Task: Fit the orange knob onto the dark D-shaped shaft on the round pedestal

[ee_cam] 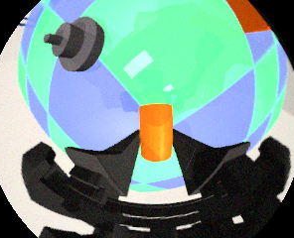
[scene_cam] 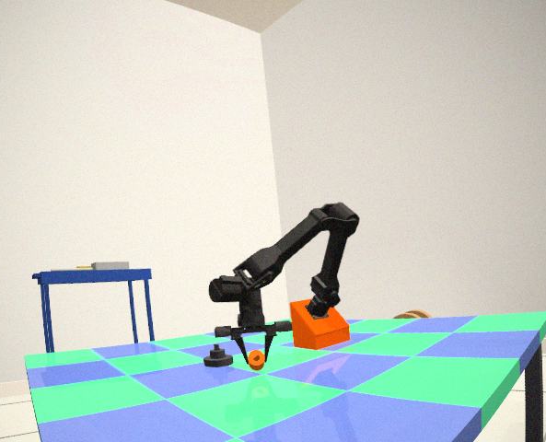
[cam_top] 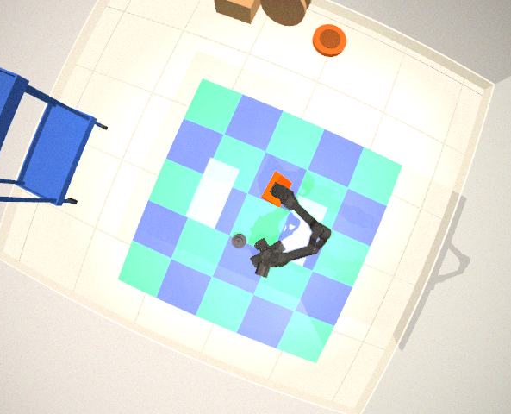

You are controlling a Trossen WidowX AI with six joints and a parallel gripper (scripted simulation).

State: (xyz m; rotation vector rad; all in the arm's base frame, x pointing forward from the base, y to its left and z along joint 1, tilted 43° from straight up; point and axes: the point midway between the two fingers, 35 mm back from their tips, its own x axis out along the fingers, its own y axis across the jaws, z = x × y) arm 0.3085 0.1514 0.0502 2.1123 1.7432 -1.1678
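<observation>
My gripper tip is 170 mm to the left of the dark round pedestal and 30 mm short of it. The rest, counted from my gripper tip: orange knob: 10 mm to the right, 10 mm above.
</observation>
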